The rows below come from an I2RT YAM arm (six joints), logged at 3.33 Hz.
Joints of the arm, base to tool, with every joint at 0 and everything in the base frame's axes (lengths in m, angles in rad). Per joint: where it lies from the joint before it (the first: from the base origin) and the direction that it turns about. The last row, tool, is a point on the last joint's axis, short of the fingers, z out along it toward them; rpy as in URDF.
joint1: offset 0 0 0.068 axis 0 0 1
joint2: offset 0.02 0.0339 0.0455 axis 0 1 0
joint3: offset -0.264 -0.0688 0 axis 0 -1 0
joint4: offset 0.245 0.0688 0.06 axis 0 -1 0
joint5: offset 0.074 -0.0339 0.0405 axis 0 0 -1
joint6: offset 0.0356 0 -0.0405 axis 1 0 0
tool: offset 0 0 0 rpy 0 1.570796 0
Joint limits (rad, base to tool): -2.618..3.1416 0..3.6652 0..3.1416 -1.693..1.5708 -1.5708..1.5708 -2.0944..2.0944
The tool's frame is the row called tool.
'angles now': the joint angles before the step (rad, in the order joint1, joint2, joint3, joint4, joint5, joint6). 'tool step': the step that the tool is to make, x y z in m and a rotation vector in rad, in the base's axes. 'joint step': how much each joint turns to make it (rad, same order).
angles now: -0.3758 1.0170 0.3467 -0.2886 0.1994 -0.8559
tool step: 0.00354 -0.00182 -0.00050 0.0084 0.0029 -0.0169
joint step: -0.0016 0.0293 0.0121 0.0081 0.0032 0.0168
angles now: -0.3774 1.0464 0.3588 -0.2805 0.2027 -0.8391
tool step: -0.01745 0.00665 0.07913 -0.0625 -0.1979 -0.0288
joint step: 0.0000 -0.2913 0.1699 -0.2608 0.0073 0.0322
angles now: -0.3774 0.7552 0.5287 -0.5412 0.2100 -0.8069
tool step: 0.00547 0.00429 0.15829 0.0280 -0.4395 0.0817
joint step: 0.0001 0.0498 0.5216 -0.0863 -0.1698 0.1134
